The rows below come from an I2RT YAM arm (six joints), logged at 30 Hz.
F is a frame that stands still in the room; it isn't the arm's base.
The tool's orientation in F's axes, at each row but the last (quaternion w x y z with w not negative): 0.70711, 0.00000, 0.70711, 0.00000; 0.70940, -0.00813, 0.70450, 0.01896; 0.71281, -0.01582, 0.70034, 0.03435; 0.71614, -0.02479, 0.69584, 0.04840
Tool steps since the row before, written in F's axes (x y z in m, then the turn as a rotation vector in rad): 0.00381, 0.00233, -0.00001, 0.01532, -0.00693, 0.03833; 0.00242, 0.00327, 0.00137, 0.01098, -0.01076, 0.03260; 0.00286, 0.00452, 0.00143, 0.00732, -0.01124, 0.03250; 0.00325, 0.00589, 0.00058, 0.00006, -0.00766, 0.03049
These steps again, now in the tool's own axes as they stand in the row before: 0.00001, 0.00233, 0.00381, -0.03833, -0.00693, 0.01532; -0.00130, 0.00320, 0.00255, -0.03269, -0.01068, 0.01080; -0.00126, 0.00434, 0.00320, -0.03266, -0.01090, 0.00711; -0.00029, 0.00554, 0.00385, -0.03073, -0.00665, 0.00020
